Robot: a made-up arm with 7 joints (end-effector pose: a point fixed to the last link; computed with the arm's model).
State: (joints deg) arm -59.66 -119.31 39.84 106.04 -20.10 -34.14 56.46
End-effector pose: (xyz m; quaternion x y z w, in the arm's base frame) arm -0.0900 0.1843 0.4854 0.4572 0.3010 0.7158 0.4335
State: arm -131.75 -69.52 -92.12 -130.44 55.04 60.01 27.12
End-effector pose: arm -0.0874 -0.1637 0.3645 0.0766 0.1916 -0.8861 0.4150
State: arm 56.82 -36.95 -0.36 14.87 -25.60 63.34 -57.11
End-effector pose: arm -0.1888 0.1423 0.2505 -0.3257 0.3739 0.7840 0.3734
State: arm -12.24 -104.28 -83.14 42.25 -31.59 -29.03 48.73
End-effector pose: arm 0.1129 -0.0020 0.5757 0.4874 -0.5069 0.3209 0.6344
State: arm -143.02 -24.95 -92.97 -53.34 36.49 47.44 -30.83
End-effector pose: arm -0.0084 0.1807 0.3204 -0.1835 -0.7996 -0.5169 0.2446
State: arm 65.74 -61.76 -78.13 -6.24 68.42 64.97 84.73
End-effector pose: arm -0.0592 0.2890 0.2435 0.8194 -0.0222 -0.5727 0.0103
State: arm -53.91 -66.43 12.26 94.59 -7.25 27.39 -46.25
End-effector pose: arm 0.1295 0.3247 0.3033 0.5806 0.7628 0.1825 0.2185
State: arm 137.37 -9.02 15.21 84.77 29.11 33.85 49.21
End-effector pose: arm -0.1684 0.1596 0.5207 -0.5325 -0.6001 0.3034 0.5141
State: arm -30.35 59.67 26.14 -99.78 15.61 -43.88 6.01
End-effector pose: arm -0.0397 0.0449 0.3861 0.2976 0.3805 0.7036 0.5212
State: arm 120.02 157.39 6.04 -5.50 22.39 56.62 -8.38
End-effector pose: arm -0.1265 -0.3478 0.2937 0.3220 -0.6413 0.2292 0.6576
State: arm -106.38 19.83 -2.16 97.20 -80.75 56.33 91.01
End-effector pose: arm 0.1368 -0.0571 -0.0163 -0.2902 -0.0158 0.7851 0.5469
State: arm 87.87 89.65 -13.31 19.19 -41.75 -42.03 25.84
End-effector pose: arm -0.1641 -0.2406 0.4391 0.1058 -0.9055 -0.2896 0.2916
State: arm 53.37 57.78 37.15 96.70 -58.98 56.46 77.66
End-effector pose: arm 0.1436 -0.2133 0.5169 -0.6460 -0.5384 0.0386 0.5397
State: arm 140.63 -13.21 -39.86 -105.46 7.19 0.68 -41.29
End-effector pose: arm 0.2123 -0.0991 0.0985 -0.7897 -0.1002 -0.0931 0.5980
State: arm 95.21 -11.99 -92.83 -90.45 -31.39 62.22 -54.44
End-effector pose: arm 0.0585 -0.0059 0.0830 -0.7265 0.2162 0.0651 0.6490
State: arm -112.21 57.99 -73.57 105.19 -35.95 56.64 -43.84
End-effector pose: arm 0.3187 -0.0648 0.1066 -0.3258 0.3439 0.0069 0.8807
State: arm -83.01 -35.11 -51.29 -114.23 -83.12 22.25 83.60
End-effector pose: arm 0.1377 -0.0810 0.3731 -0.8486 0.5097 -0.1104 0.0886
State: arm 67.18 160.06 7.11 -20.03 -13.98 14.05 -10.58
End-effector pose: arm -0.0635 -0.2882 0.4204 0.2761 -0.5802 -0.1232 0.7563
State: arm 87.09 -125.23 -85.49 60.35 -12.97 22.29 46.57
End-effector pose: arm -0.3652 0.0181 0.2913 0.1815 0.6928 -0.6912 0.0966
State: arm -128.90 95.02 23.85 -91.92 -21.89 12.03 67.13
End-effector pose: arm 0.1281 0.0769 0.1669 0.8111 0.1636 0.3165 0.4638
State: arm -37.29 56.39 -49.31 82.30 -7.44 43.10 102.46
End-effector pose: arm 0.3555 -0.2520 0.4944 -0.8067 0.1619 0.2742 0.4979
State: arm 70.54 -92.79 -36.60 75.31 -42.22 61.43 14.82
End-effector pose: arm -0.2489 0.1360 0.2767 0.3090 0.4730 -0.8236 0.0504
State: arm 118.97 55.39 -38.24 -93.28 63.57 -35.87 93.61
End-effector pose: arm 0.1177 0.0366 0.3813 -0.9110 0.1138 -0.3150 0.2406
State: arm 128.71 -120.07 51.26 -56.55 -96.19 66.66 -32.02
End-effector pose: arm 0.0145 -0.0358 0.1629 -0.3681 -0.8774 -0.2735 0.1410
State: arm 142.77 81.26 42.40 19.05 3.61 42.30 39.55
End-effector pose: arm -0.2651 -0.0411 0.4287 -0.4992 -0.7455 0.3586 0.2577
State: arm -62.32 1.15 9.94 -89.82 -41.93 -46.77 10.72
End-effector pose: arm 0.1059 -0.0071 0.3907 -0.7870 -0.4004 -0.4686 0.0265
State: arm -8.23 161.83 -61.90 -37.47 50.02 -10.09 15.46
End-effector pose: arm -0.0812 -0.3890 0.3341 -0.1394 0.5116 -0.7791 0.3346
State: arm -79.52 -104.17 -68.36 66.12 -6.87 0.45 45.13
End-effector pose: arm 0.3856 0.1013 0.2399 0.6108 0.0818 0.2484 0.7474
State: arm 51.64 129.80 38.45 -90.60 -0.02 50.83 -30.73
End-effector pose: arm -0.1181 0.0468 0.2791 -0.1724 0.2021 0.7210 0.6400
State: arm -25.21 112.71 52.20 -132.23 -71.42 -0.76 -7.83
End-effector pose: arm -0.0003 -0.1846 0.4092 -0.7424 -0.0069 -0.6690 0.0338
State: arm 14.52 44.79 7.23 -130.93 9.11 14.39 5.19
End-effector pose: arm -0.1899 -0.1579 0.2723 0.2305 -0.3307 -0.9102 0.0950
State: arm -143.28 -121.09 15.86 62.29 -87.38 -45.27 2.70
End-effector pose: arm 0.2679 0.0612 0.2338 -0.6340 -0.2979 0.6289 0.3372
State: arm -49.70 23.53 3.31 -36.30 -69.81 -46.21 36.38
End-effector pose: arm 0.1680 0.0780 0.2238 0.7017 0.1085 0.2284 0.6660
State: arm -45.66 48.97 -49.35 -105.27 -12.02 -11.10 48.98
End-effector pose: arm -0.0591 0.0790 0.2270 0.1285 0.3325 0.8783 0.3187
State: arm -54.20 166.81 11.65 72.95 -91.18 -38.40 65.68
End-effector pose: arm 0.0277 -0.1525 0.5197 -0.9424 -0.2493 -0.2049 0.0880
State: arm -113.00 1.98 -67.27 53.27 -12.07 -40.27 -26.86
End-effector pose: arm 0.2903 -0.0236 -0.0391 0.1521 0.2678 -0.4104 0.8583
